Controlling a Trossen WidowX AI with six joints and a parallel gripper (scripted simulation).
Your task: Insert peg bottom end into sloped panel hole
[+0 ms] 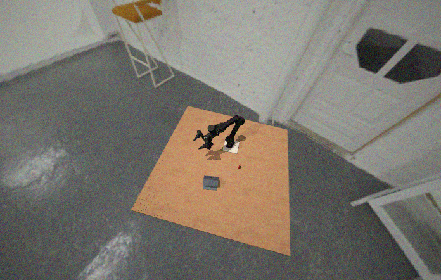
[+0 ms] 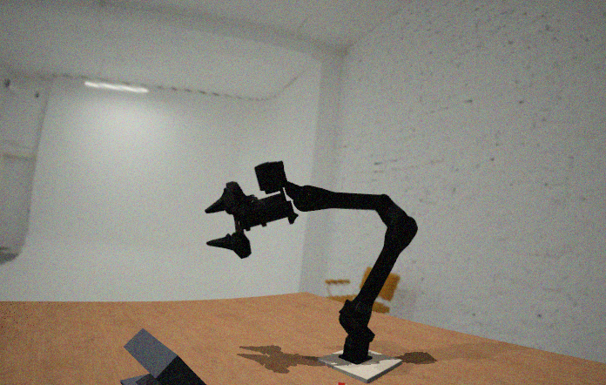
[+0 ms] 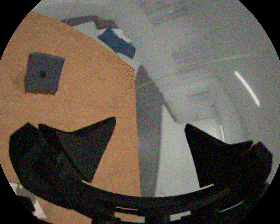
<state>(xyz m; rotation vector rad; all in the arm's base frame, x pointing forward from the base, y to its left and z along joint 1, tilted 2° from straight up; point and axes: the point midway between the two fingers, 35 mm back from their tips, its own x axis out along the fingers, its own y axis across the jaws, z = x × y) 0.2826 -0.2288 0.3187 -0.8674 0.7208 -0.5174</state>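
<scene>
My gripper tip is now 70 mm past the red peg, 420 mm to the right of it and 250 mm above it. From my gripper tip the other things lie so: grey sloped panel (160 mm ahead, 200 mm to the left, 260 mm below).
</scene>
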